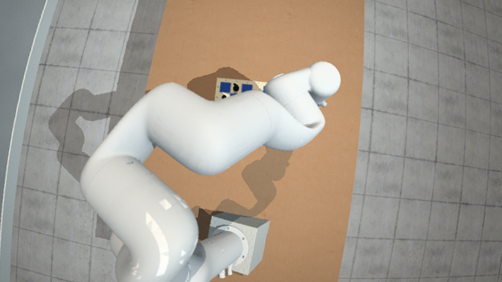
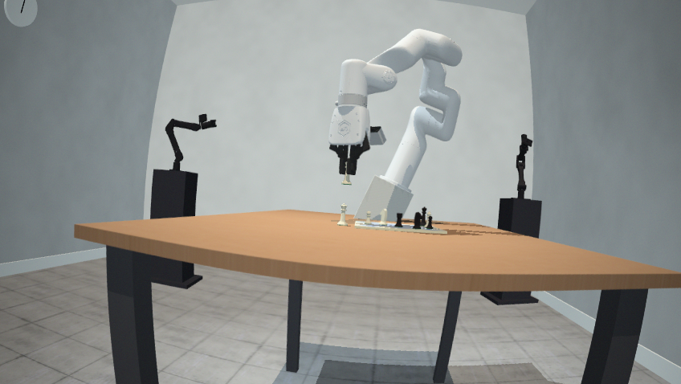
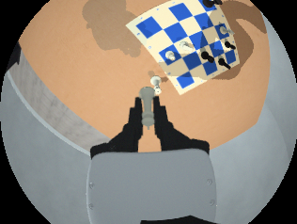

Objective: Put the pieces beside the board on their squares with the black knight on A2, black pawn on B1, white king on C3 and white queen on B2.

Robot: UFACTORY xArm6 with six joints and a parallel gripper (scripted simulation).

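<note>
The pale piece is 100 mm to the left of my hand and 120 mm below it. Round my hand: white piece: 10 mm below; then black chess piece: 60 mm behind, 220 mm to the left, 110 mm below; then chessboard: 10 mm ahead, 140 mm to the left, 140 mm below.
</note>
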